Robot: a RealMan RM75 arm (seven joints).
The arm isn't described. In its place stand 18 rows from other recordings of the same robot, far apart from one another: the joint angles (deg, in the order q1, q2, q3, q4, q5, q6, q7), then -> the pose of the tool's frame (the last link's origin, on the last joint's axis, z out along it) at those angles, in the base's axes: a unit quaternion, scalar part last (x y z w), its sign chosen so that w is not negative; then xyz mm.
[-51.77 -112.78 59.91 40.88 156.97 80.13 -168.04] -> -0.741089 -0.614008 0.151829 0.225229 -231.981 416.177 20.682
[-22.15 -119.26 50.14 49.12 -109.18 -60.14 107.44] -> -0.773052 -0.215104 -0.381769 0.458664 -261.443 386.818 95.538
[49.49 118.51 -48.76 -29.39 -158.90 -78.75 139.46] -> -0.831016 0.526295 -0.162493 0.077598 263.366 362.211 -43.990
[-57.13 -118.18 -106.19 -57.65 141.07 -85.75 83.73] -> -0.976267 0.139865 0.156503 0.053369 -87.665 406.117 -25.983
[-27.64 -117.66 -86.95 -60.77 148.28 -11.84 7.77] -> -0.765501 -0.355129 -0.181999 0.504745 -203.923 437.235 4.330
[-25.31 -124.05 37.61 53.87 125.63 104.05 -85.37] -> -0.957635 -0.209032 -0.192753 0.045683 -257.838 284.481 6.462
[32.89 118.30 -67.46 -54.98 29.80 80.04 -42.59] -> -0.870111 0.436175 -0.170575 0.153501 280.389 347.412 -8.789
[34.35 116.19 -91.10 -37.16 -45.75 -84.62 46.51] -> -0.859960 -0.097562 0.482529 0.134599 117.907 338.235 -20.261
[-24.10 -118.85 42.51 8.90 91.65 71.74 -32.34] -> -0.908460 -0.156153 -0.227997 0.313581 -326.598 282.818 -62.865
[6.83 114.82 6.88 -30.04 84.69 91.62 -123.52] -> -0.645447 0.276280 0.337040 0.627273 426.791 183.382 153.493
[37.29 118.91 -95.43 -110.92 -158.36 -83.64 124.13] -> -0.915167 -0.197814 -0.163831 0.310642 26.102 337.132 28.263
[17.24 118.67 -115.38 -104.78 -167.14 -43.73 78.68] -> -0.715879 -0.569471 -0.226517 0.334529 67.216 321.597 -29.972
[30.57 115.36 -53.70 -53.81 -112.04 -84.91 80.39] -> -0.973561 0.063805 0.138691 0.169920 227.420 364.294 38.268
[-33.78 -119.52 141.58 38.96 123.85 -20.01 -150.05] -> -0.903055 -0.100290 -0.101561 0.405117 -200.561 351.021 -149.883
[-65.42 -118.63 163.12 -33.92 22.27 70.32 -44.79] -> -0.970914 0.104773 0.180565 0.117241 -257.337 416.372 2.116
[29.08 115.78 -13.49 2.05 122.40 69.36 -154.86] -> -0.591566 0.315702 0.366917 0.644790 360.806 344.028 45.820
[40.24 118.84 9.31 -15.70 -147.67 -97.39 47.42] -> -0.917425 0.096383 0.359019 0.141940 242.028 317.187 -32.457
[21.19 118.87 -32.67 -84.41 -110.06 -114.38 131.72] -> -0.887700 0.377100 0.235644 0.119397 216.874 279.521 137.188
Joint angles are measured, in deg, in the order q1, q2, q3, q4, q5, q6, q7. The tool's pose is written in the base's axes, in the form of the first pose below.
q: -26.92 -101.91 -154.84 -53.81 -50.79 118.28 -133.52
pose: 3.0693 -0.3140 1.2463 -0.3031 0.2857 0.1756
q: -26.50 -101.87 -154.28 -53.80 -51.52 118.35 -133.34
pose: 3.0655 -0.3126 1.2421 -0.3035 0.2840 0.1751
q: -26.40 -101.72 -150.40 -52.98 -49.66 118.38 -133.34
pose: 3.0802 -0.2221 1.2511 -0.3068 0.2811 0.1654
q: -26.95 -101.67 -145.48 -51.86 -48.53 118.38 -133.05
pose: 3.0878 -0.1216 1.2385 -0.3058 0.2811 0.1530
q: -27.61 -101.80 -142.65 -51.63 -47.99 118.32 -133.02
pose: 3.0951 -0.0670 1.2228 -0.3030 0.2830 0.1461
